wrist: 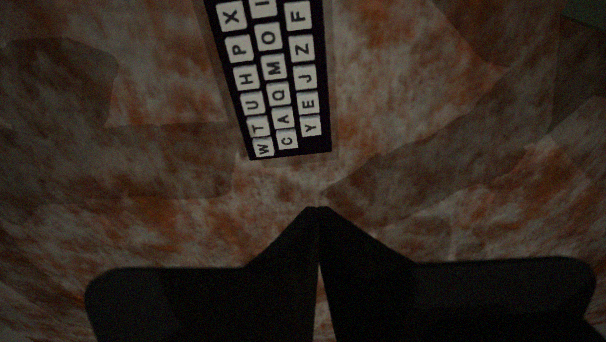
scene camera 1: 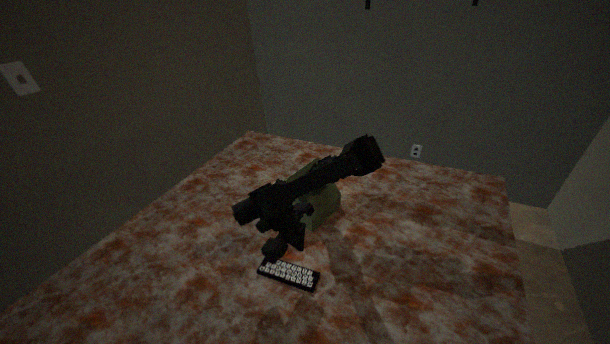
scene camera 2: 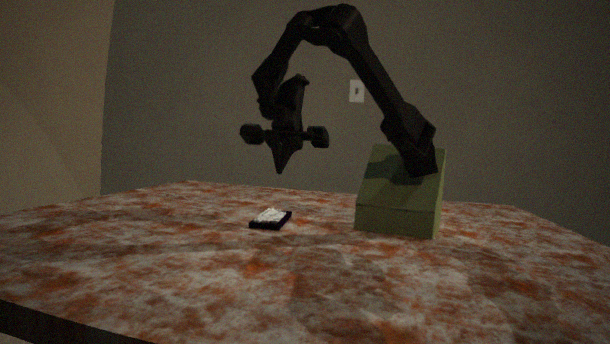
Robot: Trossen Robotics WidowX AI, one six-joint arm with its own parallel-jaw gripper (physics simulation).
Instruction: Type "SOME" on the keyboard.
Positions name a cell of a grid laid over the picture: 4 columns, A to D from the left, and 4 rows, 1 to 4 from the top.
Scene:
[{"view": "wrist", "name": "my gripper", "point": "C3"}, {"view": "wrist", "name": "black keyboard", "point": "B1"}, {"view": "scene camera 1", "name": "my gripper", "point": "B3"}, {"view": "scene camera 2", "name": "my gripper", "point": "B3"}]

